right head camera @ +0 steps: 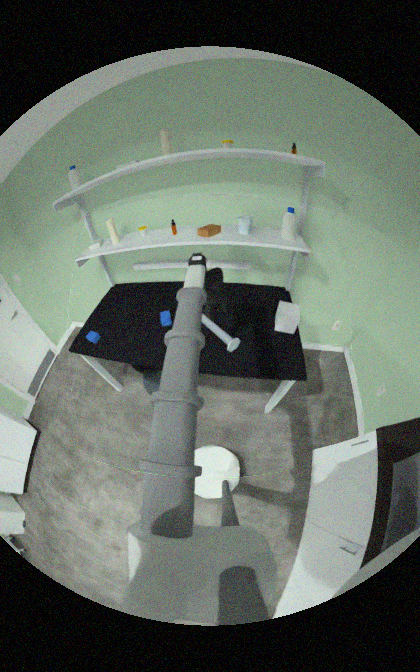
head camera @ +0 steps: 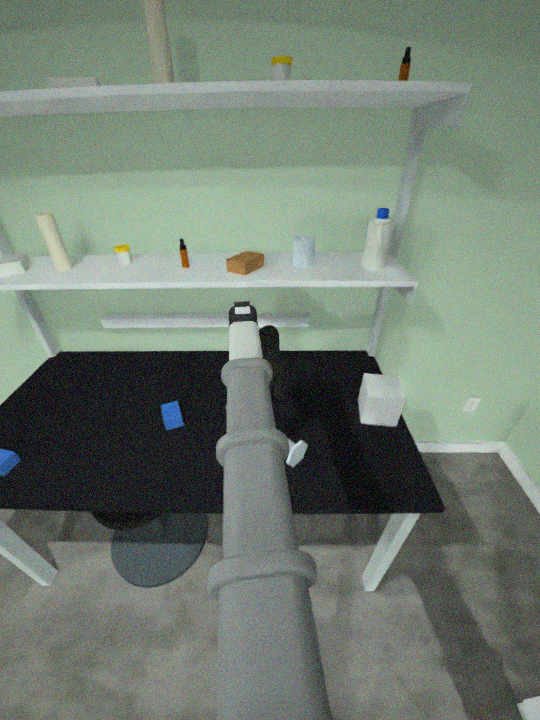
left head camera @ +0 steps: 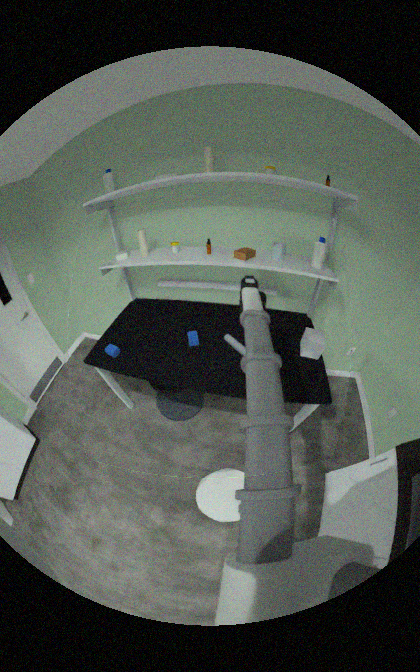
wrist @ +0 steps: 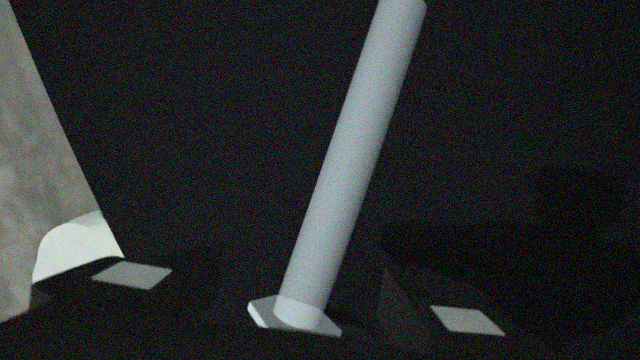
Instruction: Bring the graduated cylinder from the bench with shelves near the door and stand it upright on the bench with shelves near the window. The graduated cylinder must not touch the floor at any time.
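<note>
The graduated cylinder [head camera: 297,453] [left head camera: 234,343] [right head camera: 217,331] [wrist: 350,165], a pale tube with a flat foot, lies on its side on the black top of the bench with shelves [head camera: 87,407] [left head camera: 150,325] [right head camera: 130,310] [wrist: 175,125]. The arm hides part of it in the head views. My gripper [wrist: 301,278] is open and points down over the bench. In the wrist view the cylinder's foot end shows between the two spread fingers, with the tube running up and to the right. Nothing is held. The head views do not show the fingers clearly.
A white block [head camera: 380,401] [left head camera: 312,343] [right head camera: 287,317] stands at the bench's right side. Blue blocks [head camera: 172,415] [right head camera: 165,318] lie to the left. Bottles and jars stand on the lower shelf [head camera: 203,277] above the back. A round white stool [left head camera: 220,495] [right head camera: 217,472] stands in front.
</note>
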